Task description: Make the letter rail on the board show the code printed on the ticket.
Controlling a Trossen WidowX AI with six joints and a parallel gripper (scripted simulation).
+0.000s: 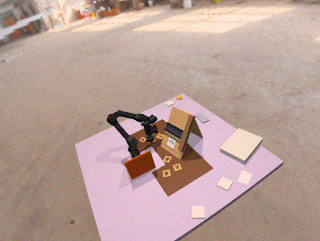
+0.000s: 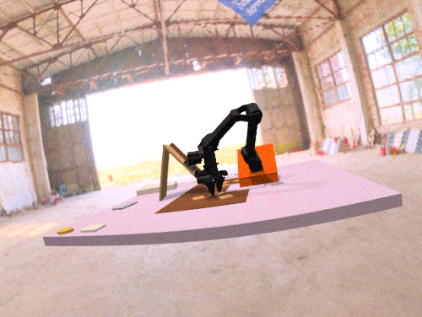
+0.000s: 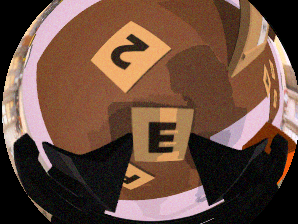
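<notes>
The white ticket lies 200 mm to the right of my gripper tip, 100 mm ahead of it and 60 mm above it. Round my gripper tip: cream slab: 540 mm to the right, 520 mm ahead, 10 mm above; then brown mat: 180 mm to the right, 10 mm below; then grey plate: 530 mm ahead, 50 mm to the right, 10 mm below.
</notes>
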